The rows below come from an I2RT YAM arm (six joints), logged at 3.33 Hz.
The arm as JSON. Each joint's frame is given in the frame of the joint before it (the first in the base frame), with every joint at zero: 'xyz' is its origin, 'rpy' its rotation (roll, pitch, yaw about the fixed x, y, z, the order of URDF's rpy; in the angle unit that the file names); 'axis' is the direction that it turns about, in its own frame. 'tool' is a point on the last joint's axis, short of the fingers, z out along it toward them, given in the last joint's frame.
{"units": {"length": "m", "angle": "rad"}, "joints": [
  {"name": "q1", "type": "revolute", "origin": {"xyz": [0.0, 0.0, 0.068], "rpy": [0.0, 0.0, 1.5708]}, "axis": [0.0, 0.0, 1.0]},
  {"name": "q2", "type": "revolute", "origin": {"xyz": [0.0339, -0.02, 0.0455], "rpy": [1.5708, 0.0, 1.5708]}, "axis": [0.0, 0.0, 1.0]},
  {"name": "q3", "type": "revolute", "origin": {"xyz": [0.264, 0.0, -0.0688], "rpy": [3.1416, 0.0, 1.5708]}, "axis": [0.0, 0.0, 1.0]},
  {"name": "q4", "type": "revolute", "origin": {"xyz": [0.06, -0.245, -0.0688], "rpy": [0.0, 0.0, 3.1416]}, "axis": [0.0, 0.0, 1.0]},
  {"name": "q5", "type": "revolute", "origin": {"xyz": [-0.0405, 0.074, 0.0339], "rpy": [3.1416, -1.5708, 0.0]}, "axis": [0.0, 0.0, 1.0]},
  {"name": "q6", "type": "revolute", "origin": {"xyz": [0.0, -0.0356, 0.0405], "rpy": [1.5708, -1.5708, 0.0]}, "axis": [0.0, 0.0, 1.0]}
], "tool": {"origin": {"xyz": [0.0, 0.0, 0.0], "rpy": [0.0, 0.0, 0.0]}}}
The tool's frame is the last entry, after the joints.
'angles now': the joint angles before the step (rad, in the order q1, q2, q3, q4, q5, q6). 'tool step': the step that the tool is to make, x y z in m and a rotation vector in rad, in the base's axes. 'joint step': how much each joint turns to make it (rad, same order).
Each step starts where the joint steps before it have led.
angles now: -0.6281, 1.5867, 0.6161, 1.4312, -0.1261, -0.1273
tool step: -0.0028, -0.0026, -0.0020, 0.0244, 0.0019, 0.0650
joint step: -0.0199, 0.0007, -0.0052, -0.0014, -0.0680, 0.0547
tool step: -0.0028, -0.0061, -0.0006, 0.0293, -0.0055, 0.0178
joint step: -0.0240, 0.0050, 0.0049, -0.0046, -0.0261, 0.0430
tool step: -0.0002, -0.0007, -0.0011, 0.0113, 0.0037, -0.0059
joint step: -0.0014, 0.0000, -0.0012, -0.0078, 0.0069, 0.0041
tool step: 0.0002, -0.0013, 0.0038, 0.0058, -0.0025, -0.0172
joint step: -0.0009, -0.0103, 0.0104, -0.0226, 0.0173, -0.0014
